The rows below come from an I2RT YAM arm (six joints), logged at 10 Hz.
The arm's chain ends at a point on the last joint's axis. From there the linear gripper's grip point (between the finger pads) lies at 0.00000 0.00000 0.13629 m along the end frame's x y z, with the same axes.
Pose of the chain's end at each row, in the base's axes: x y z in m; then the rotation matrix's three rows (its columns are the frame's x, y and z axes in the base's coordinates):
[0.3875 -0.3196 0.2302], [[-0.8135 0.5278 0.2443], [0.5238 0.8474 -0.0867], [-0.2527 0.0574 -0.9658]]
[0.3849 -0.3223 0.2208], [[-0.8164 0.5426 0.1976], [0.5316 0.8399 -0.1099], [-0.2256 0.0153 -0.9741]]
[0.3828 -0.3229 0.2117], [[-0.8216 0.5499 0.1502], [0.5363 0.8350 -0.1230], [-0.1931 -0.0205 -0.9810]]
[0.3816 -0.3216 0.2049], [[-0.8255 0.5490 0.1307], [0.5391 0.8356 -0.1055], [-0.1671 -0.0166 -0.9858]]
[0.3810 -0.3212 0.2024], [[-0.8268 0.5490 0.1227], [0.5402 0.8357 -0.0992], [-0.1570 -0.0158 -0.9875]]
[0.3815 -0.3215 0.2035], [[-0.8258 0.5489 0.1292], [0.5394 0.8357 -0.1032], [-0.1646 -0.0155 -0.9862]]
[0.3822 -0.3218 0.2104], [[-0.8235 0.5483 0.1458], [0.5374 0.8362 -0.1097], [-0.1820 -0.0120 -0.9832]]
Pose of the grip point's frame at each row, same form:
[0.4208 -0.3314 0.0986], [[-0.8135 0.5278 0.2443], [0.5238 0.8474 -0.0867], [-0.2527 0.0574 -0.9658]]
[0.4118 -0.3373 0.0880], [[-0.8164 0.5426 0.1976], [0.5316 0.8399 -0.1099], [-0.2256 0.0153 -0.9741]]
[0.4033 -0.3397 0.0780], [[-0.8216 0.5499 0.1502], [0.5363 0.8350 -0.1230], [-0.1931 -0.0205 -0.9810]]
[0.3994 -0.3360 0.0705], [[-0.8255 0.5490 0.1307], [0.5391 0.8356 -0.1055], [-0.1671 -0.0166 -0.9858]]
[0.3977 -0.3347 0.0678], [[-0.8268 0.5490 0.1227], [0.5402 0.8357 -0.0992], [-0.1570 -0.0158 -0.9875]]
[0.3991 -0.3356 0.0691], [[-0.8258 0.5489 0.1292], [0.5394 0.8357 -0.1032], [-0.1646 -0.0155 -0.9862]]
[0.4021 -0.3368 0.0764], [[-0.8235 0.5483 0.1458], [0.5374 0.8362 -0.1097], [-0.1820 -0.0120 -0.9832]]

